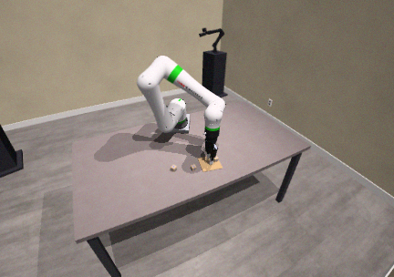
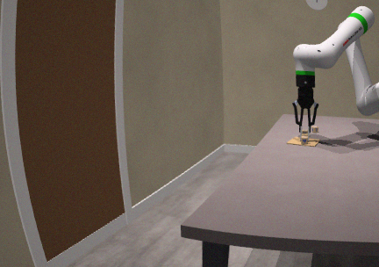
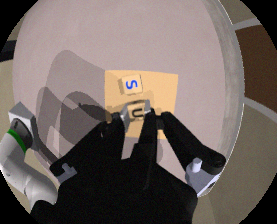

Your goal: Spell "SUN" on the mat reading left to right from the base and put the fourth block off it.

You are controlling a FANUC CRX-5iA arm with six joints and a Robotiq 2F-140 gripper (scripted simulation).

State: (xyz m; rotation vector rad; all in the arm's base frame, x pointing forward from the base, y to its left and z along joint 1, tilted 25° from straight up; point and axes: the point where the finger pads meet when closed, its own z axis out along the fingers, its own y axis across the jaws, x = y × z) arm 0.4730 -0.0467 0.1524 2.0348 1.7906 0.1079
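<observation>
The tan letter block is 2 cm below my hand. From my hand the other things lie so: tan mat (4 cm below).
</observation>
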